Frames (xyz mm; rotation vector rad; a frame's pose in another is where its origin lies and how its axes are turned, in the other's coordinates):
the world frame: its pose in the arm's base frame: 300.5 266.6 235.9 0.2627 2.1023 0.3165
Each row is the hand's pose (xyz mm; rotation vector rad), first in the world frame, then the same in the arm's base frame.
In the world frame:
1: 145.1 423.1 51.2 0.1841 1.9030 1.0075
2: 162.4 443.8 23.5 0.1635 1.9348 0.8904
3: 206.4 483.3 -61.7 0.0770 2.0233 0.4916
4: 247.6 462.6 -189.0 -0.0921 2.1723 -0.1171
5: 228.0 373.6 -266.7 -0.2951 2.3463 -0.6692
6: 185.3 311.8 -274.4 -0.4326 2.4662 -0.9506
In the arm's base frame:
1: 295.0 716.8 232.4 -0.8210 -1.7937 -0.6685
2: 263.6 738.3 239.4 -0.7128 -1.8435 -0.6392
3: 170.6 779.0 260.4 -0.3283 -1.9711 -0.5437
4: 39.3 756.9 285.3 0.2955 -1.9660 -0.3934
5: -22.3 657.5 311.3 0.8354 -1.7210 -0.2697
6: -10.5 585.1 329.1 1.0765 -1.4929 -0.2228

